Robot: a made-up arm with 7 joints. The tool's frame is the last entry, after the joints. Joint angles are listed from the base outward.
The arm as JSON. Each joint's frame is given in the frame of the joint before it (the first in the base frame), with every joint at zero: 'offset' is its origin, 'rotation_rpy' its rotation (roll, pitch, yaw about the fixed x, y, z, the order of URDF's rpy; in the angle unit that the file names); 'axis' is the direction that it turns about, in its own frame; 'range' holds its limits. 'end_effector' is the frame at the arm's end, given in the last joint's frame.
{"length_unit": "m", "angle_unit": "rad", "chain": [
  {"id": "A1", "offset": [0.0, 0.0, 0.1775], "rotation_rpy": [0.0, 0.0, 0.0], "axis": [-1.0, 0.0, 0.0], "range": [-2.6, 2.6]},
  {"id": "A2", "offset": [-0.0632, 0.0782, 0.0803], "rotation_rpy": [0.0, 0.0, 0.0], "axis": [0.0, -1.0, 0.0], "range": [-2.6, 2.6]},
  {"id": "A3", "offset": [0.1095, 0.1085, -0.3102], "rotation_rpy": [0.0, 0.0, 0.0], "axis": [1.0, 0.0, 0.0], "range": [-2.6, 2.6]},
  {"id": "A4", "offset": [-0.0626, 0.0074, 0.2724], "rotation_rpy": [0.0, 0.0, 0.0], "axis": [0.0, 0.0, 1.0], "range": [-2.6, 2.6]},
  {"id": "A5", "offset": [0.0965, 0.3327, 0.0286], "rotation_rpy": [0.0, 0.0, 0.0], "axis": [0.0, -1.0, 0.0], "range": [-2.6, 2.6]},
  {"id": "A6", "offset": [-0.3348, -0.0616, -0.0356], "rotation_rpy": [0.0, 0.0, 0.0], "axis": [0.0, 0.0, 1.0], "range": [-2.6, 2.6]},
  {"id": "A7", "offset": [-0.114, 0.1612, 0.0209], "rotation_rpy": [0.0, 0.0, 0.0], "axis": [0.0, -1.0, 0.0], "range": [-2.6, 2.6]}
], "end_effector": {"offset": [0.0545, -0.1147, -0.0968], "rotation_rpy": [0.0, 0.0, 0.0]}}
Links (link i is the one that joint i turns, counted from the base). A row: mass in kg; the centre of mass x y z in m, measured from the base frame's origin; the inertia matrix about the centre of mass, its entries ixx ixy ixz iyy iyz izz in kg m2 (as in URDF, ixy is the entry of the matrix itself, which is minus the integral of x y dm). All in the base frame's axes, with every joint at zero. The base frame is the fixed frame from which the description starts. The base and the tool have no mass.
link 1: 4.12; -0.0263 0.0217 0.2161; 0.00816 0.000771 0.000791 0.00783 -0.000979 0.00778
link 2: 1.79; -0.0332 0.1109 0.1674; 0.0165 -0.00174 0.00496 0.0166 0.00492 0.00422
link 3: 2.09; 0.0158 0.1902 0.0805; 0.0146 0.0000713 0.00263 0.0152 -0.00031 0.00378
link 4: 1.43; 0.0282 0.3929 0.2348; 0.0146 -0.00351 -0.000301 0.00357 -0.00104 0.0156
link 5: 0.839; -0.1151 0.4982 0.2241; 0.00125 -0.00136 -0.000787 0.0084 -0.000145 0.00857
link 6: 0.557; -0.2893 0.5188 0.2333; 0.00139 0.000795 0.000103 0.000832 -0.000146 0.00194
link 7: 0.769; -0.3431 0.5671 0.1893; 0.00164 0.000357 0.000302 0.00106 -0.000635 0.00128
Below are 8 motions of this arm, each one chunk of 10 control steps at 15 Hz.
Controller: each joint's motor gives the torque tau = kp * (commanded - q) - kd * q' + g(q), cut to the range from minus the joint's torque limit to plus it. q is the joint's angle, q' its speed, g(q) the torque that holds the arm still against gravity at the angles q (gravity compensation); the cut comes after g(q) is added. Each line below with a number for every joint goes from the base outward.
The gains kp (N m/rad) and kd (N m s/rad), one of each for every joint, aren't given. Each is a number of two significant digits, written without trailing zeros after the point. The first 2 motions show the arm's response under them.
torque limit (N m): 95 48 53 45 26 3.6 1.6
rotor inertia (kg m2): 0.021 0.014 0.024 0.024 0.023 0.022 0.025
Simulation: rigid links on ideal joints. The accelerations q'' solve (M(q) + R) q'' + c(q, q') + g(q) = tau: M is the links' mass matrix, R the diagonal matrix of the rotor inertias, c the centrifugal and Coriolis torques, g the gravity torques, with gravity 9.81 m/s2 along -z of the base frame. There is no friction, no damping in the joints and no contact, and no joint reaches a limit. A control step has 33 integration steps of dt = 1/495 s. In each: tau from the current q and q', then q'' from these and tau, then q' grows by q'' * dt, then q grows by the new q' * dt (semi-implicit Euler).
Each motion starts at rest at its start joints. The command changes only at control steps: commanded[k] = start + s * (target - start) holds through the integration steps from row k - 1 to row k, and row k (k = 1, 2, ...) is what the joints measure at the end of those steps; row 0 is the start. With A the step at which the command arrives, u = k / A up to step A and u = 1 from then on. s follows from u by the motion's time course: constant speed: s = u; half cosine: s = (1 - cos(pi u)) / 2; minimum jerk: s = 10 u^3 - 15 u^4 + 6 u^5; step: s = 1 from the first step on.
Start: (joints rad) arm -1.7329 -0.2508 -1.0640 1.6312 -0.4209 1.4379 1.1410
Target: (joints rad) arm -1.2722 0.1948 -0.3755 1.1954 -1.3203 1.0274 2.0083
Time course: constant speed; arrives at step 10
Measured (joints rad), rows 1 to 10:
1: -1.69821 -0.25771 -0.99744 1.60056 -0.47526 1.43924 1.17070
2: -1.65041 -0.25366 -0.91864 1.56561 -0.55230 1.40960 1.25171
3: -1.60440 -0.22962 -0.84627 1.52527 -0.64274 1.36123 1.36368
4: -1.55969 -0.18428 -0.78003 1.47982 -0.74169 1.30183 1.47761
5: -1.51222 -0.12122 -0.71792 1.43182 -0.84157 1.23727 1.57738
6: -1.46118 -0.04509 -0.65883 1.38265 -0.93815 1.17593 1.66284
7: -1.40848 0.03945 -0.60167 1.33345 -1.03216 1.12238 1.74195
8: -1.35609 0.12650 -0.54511 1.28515 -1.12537 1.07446 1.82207
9: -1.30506 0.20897 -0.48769 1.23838 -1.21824 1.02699 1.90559
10: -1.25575 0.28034 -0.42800 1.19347 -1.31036 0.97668 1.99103
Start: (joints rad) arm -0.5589 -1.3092 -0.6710 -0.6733 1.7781 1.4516 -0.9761
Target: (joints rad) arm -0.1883 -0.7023 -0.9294 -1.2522 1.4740 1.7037 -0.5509
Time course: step
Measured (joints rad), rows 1 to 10:
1: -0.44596 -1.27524 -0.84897 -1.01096 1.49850 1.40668 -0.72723
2: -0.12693 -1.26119 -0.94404 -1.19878 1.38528 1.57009 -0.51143
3: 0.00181 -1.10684 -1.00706 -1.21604 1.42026 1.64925 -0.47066
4: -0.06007 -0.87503 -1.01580 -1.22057 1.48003 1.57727 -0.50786
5: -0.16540 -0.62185 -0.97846 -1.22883 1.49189 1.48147 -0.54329
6: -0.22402 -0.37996 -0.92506 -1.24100 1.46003 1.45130 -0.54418
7: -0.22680 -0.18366 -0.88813 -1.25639 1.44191 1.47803 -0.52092
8: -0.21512 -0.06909 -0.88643 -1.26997 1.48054 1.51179 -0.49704
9: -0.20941 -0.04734 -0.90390 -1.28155 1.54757 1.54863 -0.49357
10: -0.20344 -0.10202 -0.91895 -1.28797 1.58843 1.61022 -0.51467
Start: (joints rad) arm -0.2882 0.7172 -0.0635 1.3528 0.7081 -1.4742 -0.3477
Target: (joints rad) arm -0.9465 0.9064 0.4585 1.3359 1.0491 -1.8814 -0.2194
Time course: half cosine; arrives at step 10
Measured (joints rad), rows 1 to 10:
1: -0.29916 0.71746 -0.05741 1.35524 0.71136 -1.46721 -0.34733
2: -0.34042 0.71922 -0.03118 1.35969 0.72391 -1.44762 -0.34466
3: -0.41657 0.72449 0.02151 1.36045 0.75114 -1.43201 -0.33724
4: -0.51489 0.73691 0.09290 1.35464 0.79668 -1.44866 -0.32484
5: -0.62161 0.76147 0.17189 1.34416 0.85765 -1.51065 -0.30899
6: -0.72797 0.80041 0.25085 1.33225 0.92463 -1.61032 -0.29018
7: -0.82456 0.85063 0.32435 1.32162 0.98750 -1.73118 -0.26776
8: -0.90061 0.90485 0.38680 1.31508 1.03750 -1.85497 -0.24311
9: -0.94759 0.95423 0.43239 1.31455 1.06788 -1.96160 -0.22078
10: -0.96113 0.99077 0.45564 1.31947 1.07644 -2.03066 -0.20624

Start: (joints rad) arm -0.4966 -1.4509 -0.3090 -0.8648 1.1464 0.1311 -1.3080
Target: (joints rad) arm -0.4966 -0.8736 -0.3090 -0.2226 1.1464 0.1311 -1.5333
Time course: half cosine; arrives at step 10
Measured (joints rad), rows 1 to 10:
1: -0.49510 -1.44755 -0.30866 -0.85360 1.14943 0.13300 -1.31006
2: -0.49256 -1.43148 -0.31025 -0.81595 1.15563 0.14192 -1.31961
3: -0.49214 -1.39333 -0.31557 -0.74888 1.15848 0.16020 -1.34148
4: -0.49466 -1.33022 -0.32112 -0.65801 1.15328 0.18084 -1.37599
5: -0.49890 -1.24614 -0.32245 -0.55453 1.14139 0.19089 -1.41875
6: -0.50319 -1.14946 -0.31814 -0.45118 1.12919 0.18172 -1.46259
7: -0.50610 -1.04964 -0.31052 -0.35903 1.12258 0.15533 -1.50016
8: -0.50688 -0.95576 -0.30343 -0.28668 1.12369 0.12183 -1.52631
9: -0.50546 -0.87666 -0.29944 -0.24060 1.13135 0.09285 -1.53899
10: -0.50233 -0.82033 -0.29884 -0.22491 1.14287 0.07589 -1.53858

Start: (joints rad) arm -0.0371 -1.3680 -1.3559 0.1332 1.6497 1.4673 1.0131
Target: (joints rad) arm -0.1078 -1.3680 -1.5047 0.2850 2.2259 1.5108 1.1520
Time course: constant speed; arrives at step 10
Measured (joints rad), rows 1 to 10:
1: -0.04016 -1.36790 -1.36314 0.14717 1.67515 1.47144 1.02532
2: -0.04872 -1.37259 -1.37973 0.16234 1.73211 1.47673 1.04679
3: -0.05884 -1.37903 -1.39898 0.17686 1.80148 1.48162 1.06283
4: -0.06742 -1.38361 -1.41544 0.19191 1.86731 1.48537 1.07055
5: -0.07449 -1.38519 -1.42894 0.20746 1.92604 1.48775 1.07746
6: -0.08102 -1.38444 -1.44200 0.22297 1.98150 1.48969 1.08973
7: -0.08758 -1.38225 -1.45631 0.23813 2.03738 1.49245 1.10674
8: -0.09424 -1.37898 -1.47177 0.25302 2.09464 1.49662 1.12425
9: -0.10096 -1.37471 -1.48745 0.26779 2.15268 1.50183 1.13936
10: -0.10773 -1.36955 -1.50270 0.28252 2.21088 1.50736 1.15219

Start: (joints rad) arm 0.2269 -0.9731 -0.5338 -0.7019 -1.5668 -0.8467 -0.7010
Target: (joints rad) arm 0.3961 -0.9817 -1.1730 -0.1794 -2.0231 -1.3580 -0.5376
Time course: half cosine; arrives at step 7
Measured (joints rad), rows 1 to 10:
1: 0.22961 -0.96322 -0.54040 -0.68423 -1.58925 -0.85388 -0.69547
2: 0.23988 -0.92296 -0.57167 -0.62913 -1.65668 -0.87613 -0.67563
3: 0.25823 -0.84095 -0.64414 -0.53884 -1.75197 -0.91057 -0.64118
4: 0.27801 -0.73178 -0.76001 -0.42374 -1.84044 -0.95022 -0.60186
5: 0.29607 -0.64370 -0.90110 -0.30406 -1.90039 -0.98853 -0.57234
6: 0.32698 -0.63581 -1.03127 -0.21714 -1.94636 -1.02601 -0.56249
7: 0.38383 -0.71712 -1.12984 -0.18895 -1.99811 -1.07343 -0.56861
8: 0.45039 -0.83153 -1.21239 -0.19163 -2.04975 -1.14235 -0.57975
9: 0.49919 -0.92439 -1.29263 -0.18730 -2.08370 -1.23424 -0.58988
10: 0.51744 -0.98919 -1.35560 -0.17405 -2.08778 -1.33026 -0.59774

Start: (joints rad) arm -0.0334 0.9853 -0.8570 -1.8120 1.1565 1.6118 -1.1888
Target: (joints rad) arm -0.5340 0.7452 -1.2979 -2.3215 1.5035 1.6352 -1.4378
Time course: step
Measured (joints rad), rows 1 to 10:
1: -0.45802 0.68568 -1.24490 -2.15183 1.12379 1.43245 -1.29228
2: -0.58821 0.63161 -1.23421 -2.26383 1.42185 1.33282 -1.49923
3: -0.56263 0.75089 -1.21651 -2.36056 1.63936 1.34218 -1.52188
4: -0.54339 0.87353 -1.27164 -2.38698 1.70433 1.39342 -1.41520
5: -0.53725 0.93050 -1.32403 -2.35899 1.65163 1.51152 -1.33480
6: -0.53912 0.91662 -1.33322 -2.32145 1.54967 1.63256 -1.34723
7: -0.54231 0.85841 -1.31041 -2.30251 1.46336 1.69396 -1.42015
8: -0.54109 0.78551 -1.28817 -2.30257 1.43113 1.69624 -1.48841
9: -0.53541 0.71761 -1.28301 -2.31079 1.44839 1.67051 -1.50783
10: -0.52851 0.66622 -1.29071 -2.31956 1.48558 1.64191 -1.47870

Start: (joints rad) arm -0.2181 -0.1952 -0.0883 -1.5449 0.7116 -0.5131 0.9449
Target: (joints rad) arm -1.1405 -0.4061 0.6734 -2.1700 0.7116 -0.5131 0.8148
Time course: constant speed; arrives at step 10
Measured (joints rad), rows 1 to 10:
1: -0.29783 -0.23152 -0.06412 -1.58959 0.73230 -0.48662 0.93198
2: -0.41026 -0.28045 0.01615 -1.65521 0.72886 -0.45823 0.90853
3: -0.50949 -0.30894 0.11284 -1.71721 0.70692 -0.44459 0.89639
4: -0.59998 -0.31062 0.19698 -1.77946 0.69650 -0.44641 0.89600
5: -0.68901 -0.29194 0.27155 -1.84507 0.69813 -0.46595 0.89294
6: -0.77877 -0.26414 0.34527 -1.91115 0.69925 -0.50009 0.88092
7: -0.86979 -0.23726 0.42022 -1.97474 0.69465 -0.53725 0.86543
8: -0.96135 -0.21839 0.49481 -2.03551 0.68726 -0.56325 0.85318
9: -1.05254 -0.21180 0.56871 -2.09545 0.68139 -0.57059 0.84479
10: -1.14293 -0.21956 0.64325 -2.15647 0.67884 -0.56250 0.83636

